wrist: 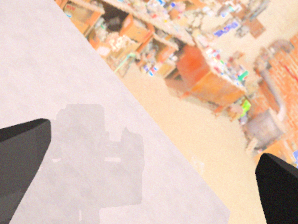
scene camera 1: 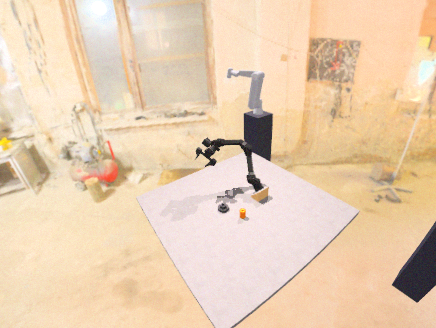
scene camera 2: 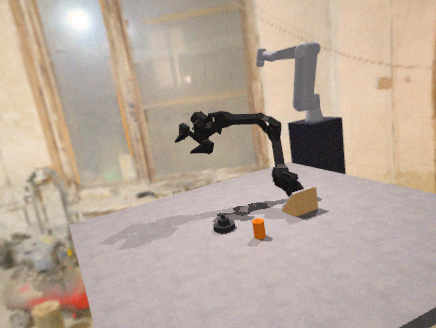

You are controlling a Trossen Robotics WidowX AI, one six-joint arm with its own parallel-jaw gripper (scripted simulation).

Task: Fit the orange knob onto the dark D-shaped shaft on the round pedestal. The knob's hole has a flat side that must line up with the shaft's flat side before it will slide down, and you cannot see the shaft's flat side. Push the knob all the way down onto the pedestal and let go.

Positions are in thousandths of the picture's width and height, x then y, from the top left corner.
Labels:
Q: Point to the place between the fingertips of the gripper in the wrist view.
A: At 529, 663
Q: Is the gripper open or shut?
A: Open.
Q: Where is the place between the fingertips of the gripper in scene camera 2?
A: At 419, 450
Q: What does the gripper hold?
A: Nothing.

